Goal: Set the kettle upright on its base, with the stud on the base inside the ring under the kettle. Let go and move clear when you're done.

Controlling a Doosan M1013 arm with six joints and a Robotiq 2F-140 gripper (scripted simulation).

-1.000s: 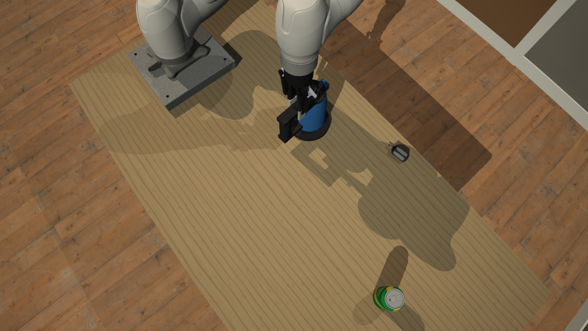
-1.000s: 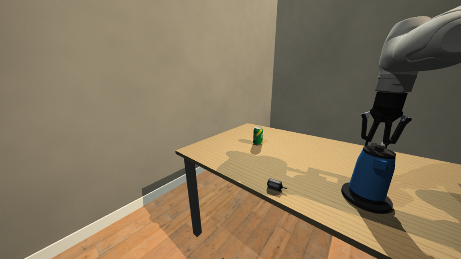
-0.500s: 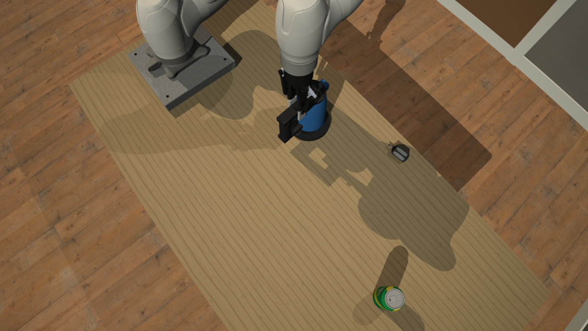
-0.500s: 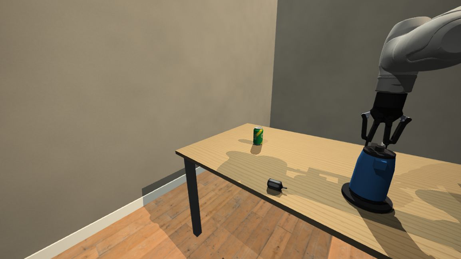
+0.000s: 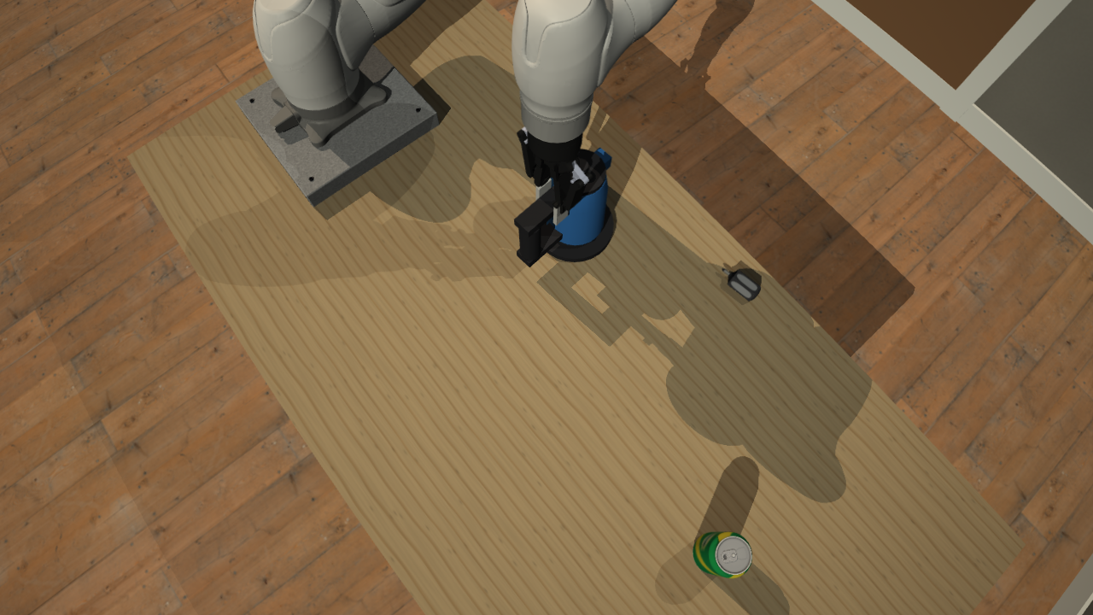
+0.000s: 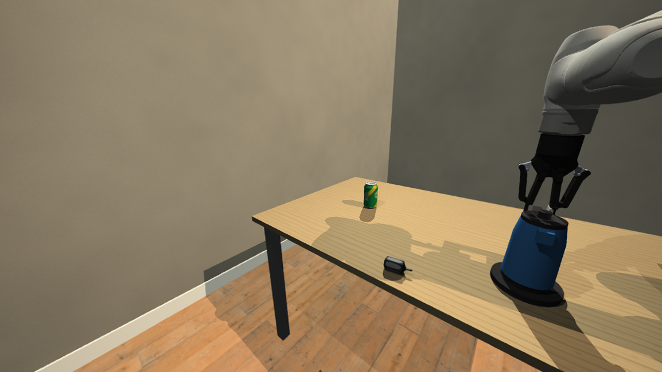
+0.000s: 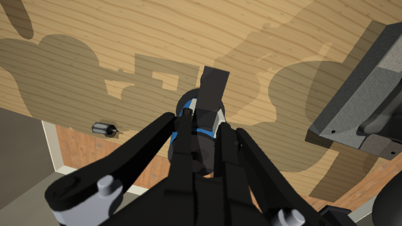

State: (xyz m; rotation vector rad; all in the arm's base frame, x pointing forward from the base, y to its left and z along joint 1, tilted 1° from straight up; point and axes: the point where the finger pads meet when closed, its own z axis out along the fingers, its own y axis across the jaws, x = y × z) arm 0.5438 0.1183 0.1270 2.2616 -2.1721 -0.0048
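Right now my hand is 3 cm to the right of the blue kettle and 6 cm above it. From my hand the other things lie so: green soda can: 58 cm ahead, 17 cm to the right, 11 cm below; then round black base: 6 cm to the left, 16 cm below; then small dark object: 29 cm ahead, 21 cm to the left, 16 cm below.
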